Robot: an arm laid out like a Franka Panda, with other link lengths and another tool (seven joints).
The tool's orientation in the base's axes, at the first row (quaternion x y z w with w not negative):
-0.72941 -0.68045 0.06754 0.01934
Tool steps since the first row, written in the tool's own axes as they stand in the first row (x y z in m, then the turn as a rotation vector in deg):
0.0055 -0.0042 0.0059 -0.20 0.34 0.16
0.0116 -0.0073 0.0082 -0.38 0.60 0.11
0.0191 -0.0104 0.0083 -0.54 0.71 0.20
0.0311 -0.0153 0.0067 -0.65 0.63 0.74
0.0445 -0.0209 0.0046 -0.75 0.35 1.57
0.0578 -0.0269 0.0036 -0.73 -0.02 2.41
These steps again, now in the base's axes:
-0.0045 0.0054 -0.0057 0.30 -0.23 -0.18
-0.0075 0.0116 -0.0081 0.56 -0.43 -0.15
-0.0101 0.0192 -0.0083 0.64 -0.60 -0.24
-0.0140 0.0316 -0.0070 0.49 -0.74 -0.76
-0.0184 0.0455 -0.0053 0.10 -0.87 -1.54
-0.0233 0.0593 -0.0045 -0.37 -0.88 -2.33

